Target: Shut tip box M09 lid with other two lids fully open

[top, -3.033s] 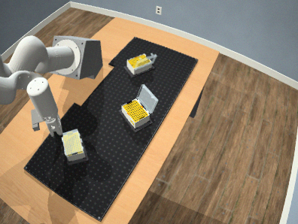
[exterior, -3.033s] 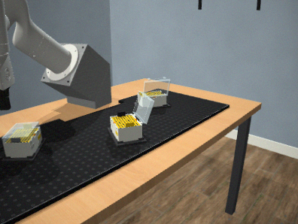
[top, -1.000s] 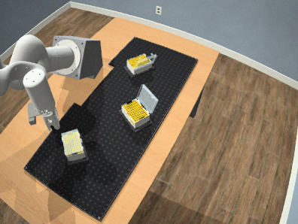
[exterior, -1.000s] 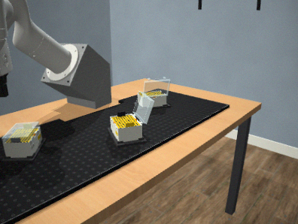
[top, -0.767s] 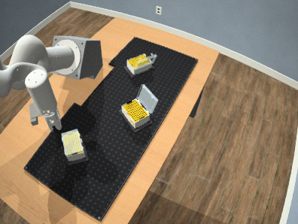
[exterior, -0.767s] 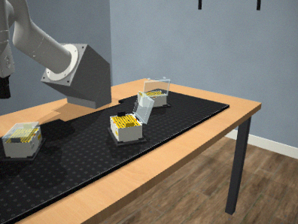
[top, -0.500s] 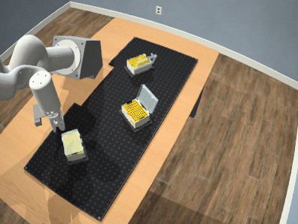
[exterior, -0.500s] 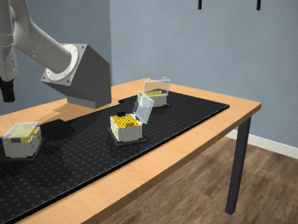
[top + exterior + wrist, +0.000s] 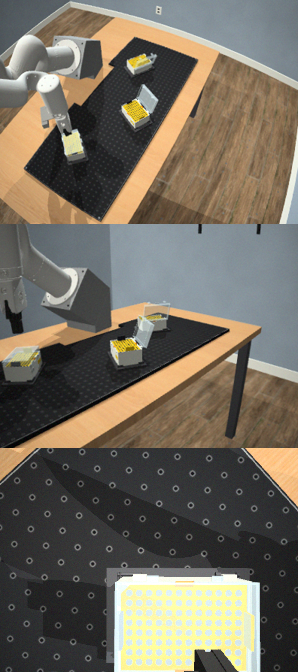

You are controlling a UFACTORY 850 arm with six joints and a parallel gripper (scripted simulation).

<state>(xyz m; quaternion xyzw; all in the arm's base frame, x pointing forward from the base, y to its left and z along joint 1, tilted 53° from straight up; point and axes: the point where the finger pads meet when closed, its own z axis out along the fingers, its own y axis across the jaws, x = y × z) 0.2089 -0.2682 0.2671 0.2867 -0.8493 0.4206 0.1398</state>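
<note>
Now: hand 11 cm above the yellow tip rack.
</note>
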